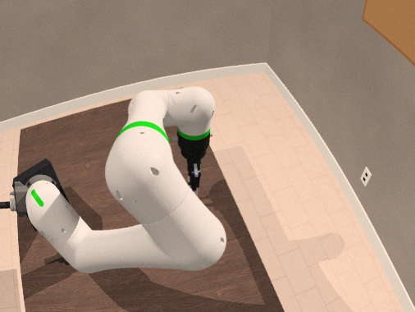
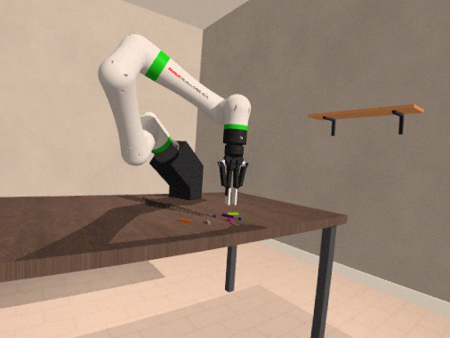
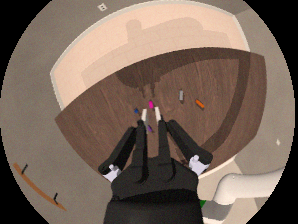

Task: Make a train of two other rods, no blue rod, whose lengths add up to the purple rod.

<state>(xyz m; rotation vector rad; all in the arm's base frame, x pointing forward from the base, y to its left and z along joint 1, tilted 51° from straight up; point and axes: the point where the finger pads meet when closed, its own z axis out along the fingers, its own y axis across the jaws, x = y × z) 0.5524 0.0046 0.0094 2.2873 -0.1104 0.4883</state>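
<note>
Now: hand 10 cm above the magenta rod. From my hand the other things lie so: lime rod (10 cm below, 9 cm to the left, 8 cm behind); then purple rod (10 cm below, 6 cm behind, 5 cm to the left); then grey rod (10 cm to the right, 10 cm below, 1 cm behind).
</note>
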